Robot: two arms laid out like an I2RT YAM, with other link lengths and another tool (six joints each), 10 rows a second.
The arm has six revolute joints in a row. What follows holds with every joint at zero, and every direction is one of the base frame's. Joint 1 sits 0.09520 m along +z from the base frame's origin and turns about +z. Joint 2 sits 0.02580 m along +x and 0.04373 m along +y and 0.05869 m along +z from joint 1 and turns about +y. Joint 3 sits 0.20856 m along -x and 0.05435 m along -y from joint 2 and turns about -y. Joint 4 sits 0.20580 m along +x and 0.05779 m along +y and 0.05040 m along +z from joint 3 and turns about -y. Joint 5 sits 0.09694 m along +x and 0.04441 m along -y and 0.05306 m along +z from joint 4 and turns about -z. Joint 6 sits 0.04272 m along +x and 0.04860 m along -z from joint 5 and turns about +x. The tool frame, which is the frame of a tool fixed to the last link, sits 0.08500 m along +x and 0.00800 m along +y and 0.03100 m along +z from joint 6; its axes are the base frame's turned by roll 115.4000, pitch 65.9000 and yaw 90.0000 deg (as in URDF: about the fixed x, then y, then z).
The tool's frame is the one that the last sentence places.
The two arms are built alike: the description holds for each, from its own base.
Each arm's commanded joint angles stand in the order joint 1, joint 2, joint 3, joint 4, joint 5, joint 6.
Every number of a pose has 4 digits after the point. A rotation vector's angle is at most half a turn.
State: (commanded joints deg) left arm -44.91 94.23 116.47 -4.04 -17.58 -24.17; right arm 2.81 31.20 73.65 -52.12 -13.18 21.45
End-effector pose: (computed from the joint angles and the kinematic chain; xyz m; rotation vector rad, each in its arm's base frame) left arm 0.3298 -0.2434 0.5808 0.6033 1.1433 -0.7617; right arm 0.1887 0.0374 0.4364 0.7853 1.9224 0.4196
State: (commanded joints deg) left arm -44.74 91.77 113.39 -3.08 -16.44 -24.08; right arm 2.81 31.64 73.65 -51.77 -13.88 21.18
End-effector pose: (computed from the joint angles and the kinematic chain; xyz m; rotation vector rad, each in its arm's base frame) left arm 0.3238 -0.2391 0.5810 0.6170 1.1319 -0.7705; right arm 0.1905 0.0392 0.4366 0.7718 1.9288 0.4249
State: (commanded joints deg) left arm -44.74 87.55 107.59 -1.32 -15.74 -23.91; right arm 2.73 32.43 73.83 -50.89 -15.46 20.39
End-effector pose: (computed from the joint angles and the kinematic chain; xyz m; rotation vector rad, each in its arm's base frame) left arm 0.3144 -0.2320 0.5770 0.6281 1.1250 -0.7756; right arm 0.1929 0.0429 0.4390 0.7373 1.9341 0.4365
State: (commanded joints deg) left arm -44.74 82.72 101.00 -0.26 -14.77 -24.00; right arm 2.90 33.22 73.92 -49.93 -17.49 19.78
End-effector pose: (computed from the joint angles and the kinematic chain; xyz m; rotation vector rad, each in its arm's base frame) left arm 0.3045 -0.2249 0.5679 0.6455 1.1312 -0.7862; right arm 0.1949 0.0482 0.4412 0.6949 1.9445 0.4591
